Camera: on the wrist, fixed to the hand. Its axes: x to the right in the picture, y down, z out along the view.
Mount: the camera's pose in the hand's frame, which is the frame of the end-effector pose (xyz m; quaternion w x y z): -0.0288 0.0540 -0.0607 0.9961 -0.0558 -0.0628 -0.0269
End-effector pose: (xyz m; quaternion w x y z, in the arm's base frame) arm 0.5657 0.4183 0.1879 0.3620 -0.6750 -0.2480 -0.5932
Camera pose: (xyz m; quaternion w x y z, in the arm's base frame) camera 0.5643 0.3403 0.1512 0.2914 -0.7231 -0.2548 -0.5721
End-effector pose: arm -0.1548 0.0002 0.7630 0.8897 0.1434 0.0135 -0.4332
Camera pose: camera -0.1249 0.0700 0.7222 0.8834 0.0656 -0.0144 -0.4637
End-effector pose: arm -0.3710 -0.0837 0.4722 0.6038 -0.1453 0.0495 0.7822
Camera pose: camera -0.4060 -0.1402 0.4173 0.6175 -0.1306 -0.0362 0.7748
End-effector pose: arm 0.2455 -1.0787 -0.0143 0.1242 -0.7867 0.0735 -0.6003
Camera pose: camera 0.1811 -1.1293 -0.0412 0.0683 -0.8302 0.0777 -0.5478
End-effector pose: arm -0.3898 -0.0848 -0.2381 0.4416 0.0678 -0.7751 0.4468
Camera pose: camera -0.3616 -0.0155 -0.2809 0.4070 0.0918 -0.8229 0.3857
